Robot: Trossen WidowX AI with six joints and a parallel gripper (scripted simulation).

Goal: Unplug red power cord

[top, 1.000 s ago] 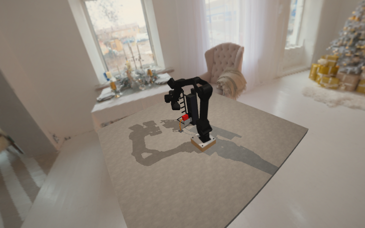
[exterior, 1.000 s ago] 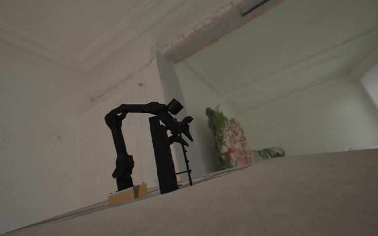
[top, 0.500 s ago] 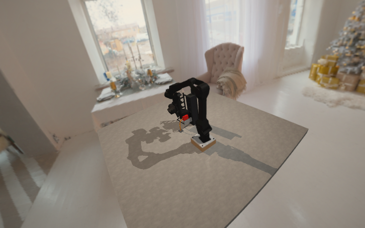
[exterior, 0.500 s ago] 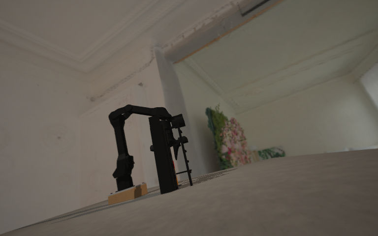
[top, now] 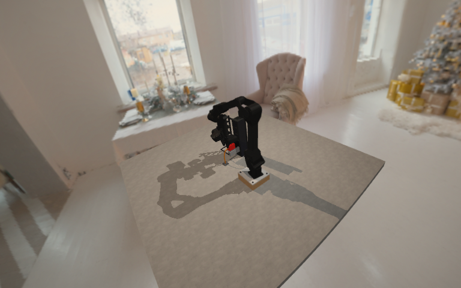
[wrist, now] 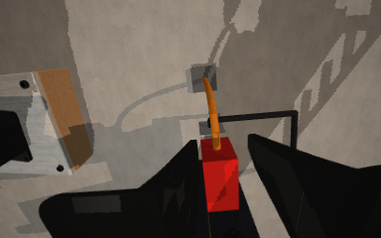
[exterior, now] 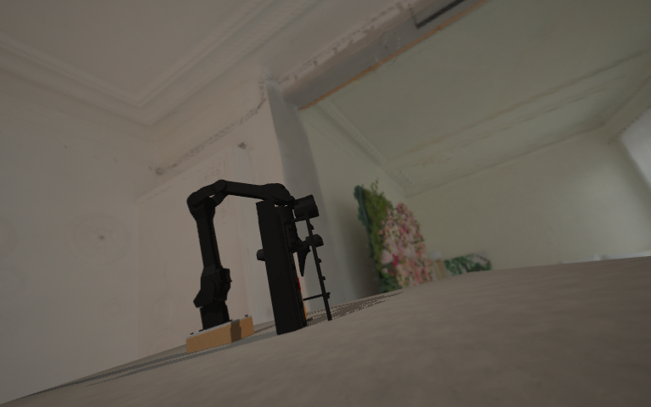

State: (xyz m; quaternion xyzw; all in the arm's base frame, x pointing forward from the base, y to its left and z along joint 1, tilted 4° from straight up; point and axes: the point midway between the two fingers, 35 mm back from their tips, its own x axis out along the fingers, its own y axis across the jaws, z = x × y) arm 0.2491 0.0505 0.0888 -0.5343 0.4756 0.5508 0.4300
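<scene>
The red plug is 5 cm to the right of my gripper tip, 1 cm below it and 1 cm ahead of it.
</scene>
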